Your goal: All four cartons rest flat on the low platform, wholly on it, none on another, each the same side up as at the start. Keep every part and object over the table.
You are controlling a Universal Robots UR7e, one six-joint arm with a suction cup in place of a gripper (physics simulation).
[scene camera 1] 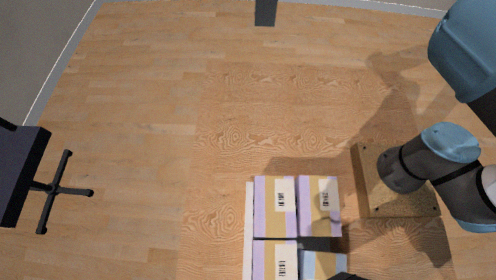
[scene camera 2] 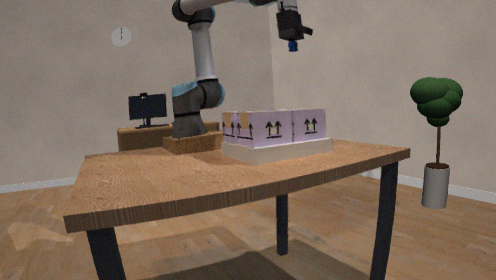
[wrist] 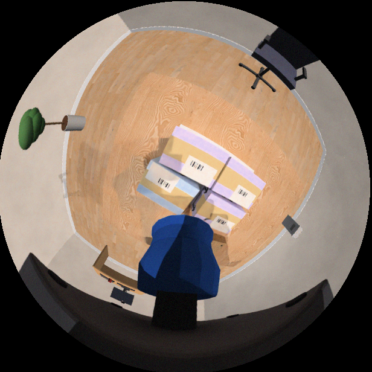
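Where they show: hand, its tool point: (scene camera 2: pixel 293 50); arm's base, origin of its link: (scene camera 1: pixel 398 170) (scene camera 2: pixel 189 135).
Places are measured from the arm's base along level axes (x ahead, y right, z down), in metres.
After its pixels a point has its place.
Observation:
Three lilac and tan cartons stand upright on the low white platform (scene camera 1: pixel 248 225) {z 0.011, x 0.498, y -0.093 m} (scene camera 2: pixel 295 151) {z 0.037, x 0.513, y -0.113 m}: one at the upper left of the block (scene camera 1: pixel 270 210) {z -0.093, x 0.444, y -0.069 m} (scene camera 2: pixel 265 120) {z -0.067, x 0.476, y -0.023 m} (wrist: pixel 240 179), one beside it (scene camera 1: pixel 311 215) {z -0.093, x 0.347, y -0.094 m} (scene camera 2: pixel 228 132) {z -0.025, x 0.309, y 0.001 m} (wrist: pixel 219 203) and one below it (scene camera 1: pixel 269 260) {z -0.093, x 0.463, y -0.178 m} (scene camera 2: pixel 309 120) {z -0.056, x 0.503, y -0.198 m} (wrist: pixel 192 156). A blue and tan carton (scene camera 1: pixel 322 260) {z -0.093, x 0.343, y -0.196 m} (wrist: pixel 171 187) lies flat at the fourth corner, with a dark gap to the lilac carton above it in scene camera 1; scene camera 2 hides it. None rests on another. The platform's edge under the blue carton is hidden. My blue suction cup (scene camera 2: pixel 293 46) (wrist: pixel 180 255) hangs high above the cartons, open and empty.
The robot's base block (scene camera 1: pixel 400 207) {z -0.006, x 0.042, y -0.111 m} (scene camera 2: pixel 192 145) {z 0.029, x 0.120, y 0.048 m} stands on the wooden table (scene camera 2: pixel 200 185) {z 0.060, x 0.568, y 0.260 m} near the cartons. A chair (scene camera 1: pixel 22 175) (wrist: pixel 275 62), a potted plant (scene camera 2: pixel 436 185) (wrist: pixel 75 123) and a desk with a monitor (scene camera 2: pixel 147 106) stand off the table.

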